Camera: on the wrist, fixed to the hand. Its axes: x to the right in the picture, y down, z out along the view.
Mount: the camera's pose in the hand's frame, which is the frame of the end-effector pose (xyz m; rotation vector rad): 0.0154 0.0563 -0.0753 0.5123 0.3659 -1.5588
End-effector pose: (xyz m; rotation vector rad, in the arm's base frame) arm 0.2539 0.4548 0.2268 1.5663 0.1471 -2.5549
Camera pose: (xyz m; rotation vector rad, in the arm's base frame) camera 0.3227 0.4101 0.1784 -1.0550 -0.4762 1.2235
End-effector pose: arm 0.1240 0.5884 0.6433 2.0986 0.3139 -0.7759
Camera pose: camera 0.1940 0.6135 0.7029 -1.7927 -1.9140 1.1390
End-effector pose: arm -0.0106 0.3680 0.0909 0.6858 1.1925 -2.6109
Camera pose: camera 0.0208 0.3879 0.0032 -0.0923 -0.5506 1.5980
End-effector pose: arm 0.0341 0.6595 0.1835 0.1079 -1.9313 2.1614
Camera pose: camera 0.0143 0.7303 0.1229 0.8690 -0.5098 1.2667
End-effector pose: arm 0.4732 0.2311 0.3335 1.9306 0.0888 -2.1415
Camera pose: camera 0.5578 0.1907 0.3166 -1.3333 -0.7776 1.1200
